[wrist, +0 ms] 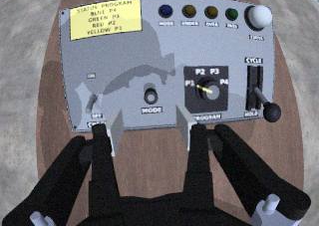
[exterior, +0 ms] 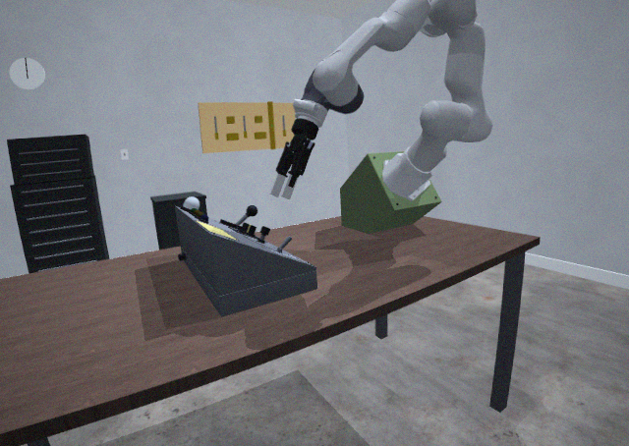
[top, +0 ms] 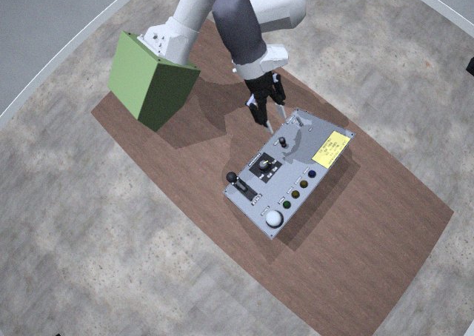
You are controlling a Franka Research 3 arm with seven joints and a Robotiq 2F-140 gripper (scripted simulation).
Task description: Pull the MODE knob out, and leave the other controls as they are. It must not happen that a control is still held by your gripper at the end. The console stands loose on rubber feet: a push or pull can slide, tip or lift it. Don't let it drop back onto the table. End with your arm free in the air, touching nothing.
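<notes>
My hand is 70 mm short of the mode knob, 10 mm to the left of it and 130 mm above it. Also, from my hand: program selector dial 70 mm ahead, 120 mm to the right, 130 mm below; grey console 100 mm ahead, 70 mm to the right, 150 mm below; toggle 80 mm ahead, 110 mm to the left, 130 mm below.
</notes>
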